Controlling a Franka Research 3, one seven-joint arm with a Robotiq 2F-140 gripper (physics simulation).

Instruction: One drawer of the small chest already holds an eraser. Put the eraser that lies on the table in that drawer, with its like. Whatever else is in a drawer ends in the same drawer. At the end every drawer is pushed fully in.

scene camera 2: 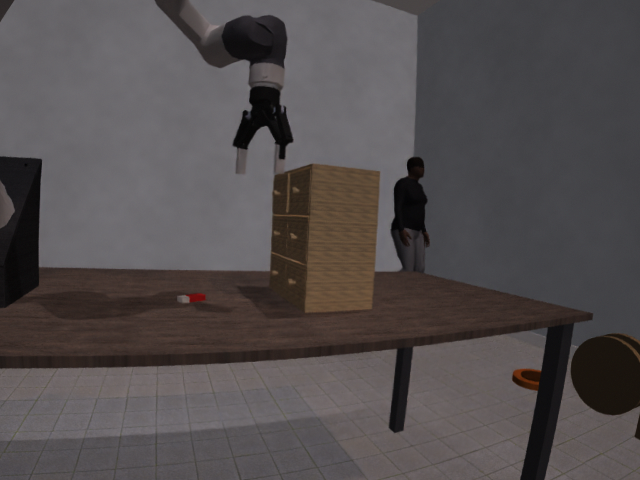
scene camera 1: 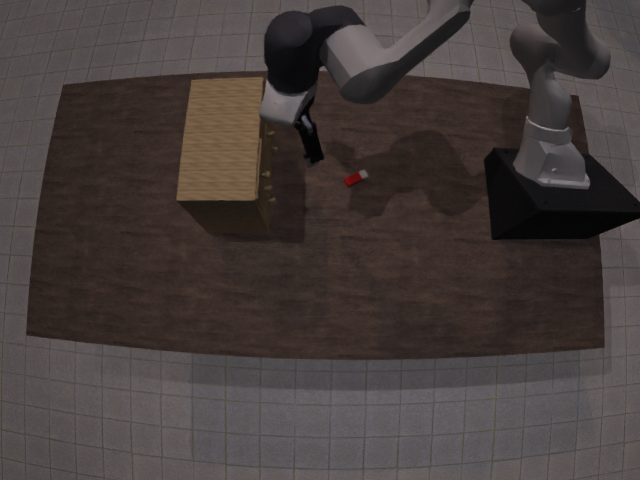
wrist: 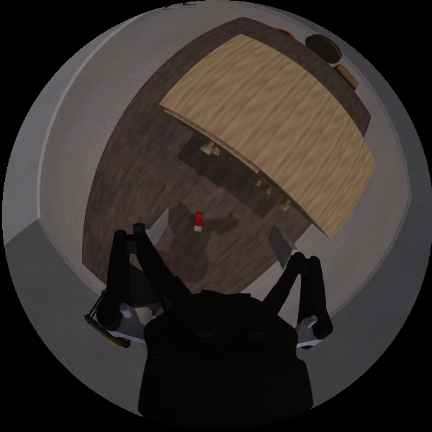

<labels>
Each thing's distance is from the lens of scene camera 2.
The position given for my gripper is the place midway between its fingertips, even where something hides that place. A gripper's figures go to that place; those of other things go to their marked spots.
my gripper (scene camera 2: 258, 173): 96 cm
small wooden chest (scene camera 2: 343, 211): 87 cm
drawer (scene camera 2: 300, 181): 91 cm
drawer (scene camera 2: 298, 226): 90 cm
</labels>
